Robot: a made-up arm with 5 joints.
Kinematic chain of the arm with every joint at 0, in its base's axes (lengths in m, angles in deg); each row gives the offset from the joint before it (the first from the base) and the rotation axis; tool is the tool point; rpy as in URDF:
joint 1: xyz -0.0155 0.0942 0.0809 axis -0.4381 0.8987 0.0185
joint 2: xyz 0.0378 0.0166 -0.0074 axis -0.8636 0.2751 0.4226
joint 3: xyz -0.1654 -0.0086 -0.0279 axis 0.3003 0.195 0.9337
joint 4: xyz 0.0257 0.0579 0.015 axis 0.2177 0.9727 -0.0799
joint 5: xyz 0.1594 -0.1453 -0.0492 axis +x
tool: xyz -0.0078 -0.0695 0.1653 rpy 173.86 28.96 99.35
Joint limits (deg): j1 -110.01..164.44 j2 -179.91..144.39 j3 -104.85..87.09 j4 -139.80..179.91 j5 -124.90..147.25
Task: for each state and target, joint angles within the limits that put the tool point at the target. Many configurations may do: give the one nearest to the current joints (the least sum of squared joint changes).
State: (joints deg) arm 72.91 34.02 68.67 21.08 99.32
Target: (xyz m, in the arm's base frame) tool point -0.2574 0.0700 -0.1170
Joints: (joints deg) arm 57.28 10.74 85.02 9.98 100.79
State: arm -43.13 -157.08 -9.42 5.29 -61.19
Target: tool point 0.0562 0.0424 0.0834
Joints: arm -31.25 -165.55 38.89 28.62 -27.14
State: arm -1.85 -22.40 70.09 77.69 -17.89
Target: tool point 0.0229 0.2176 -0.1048
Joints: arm 0.65 -15.64 59.38 76.28 -12.90
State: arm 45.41 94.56 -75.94 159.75 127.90
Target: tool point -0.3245 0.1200 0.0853
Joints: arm 31.11 86.01 -94.79 163.19 141.24
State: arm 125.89 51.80 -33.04 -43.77 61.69
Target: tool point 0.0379 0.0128 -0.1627
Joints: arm 134.33 59.61 14.02 -36.49 54.45
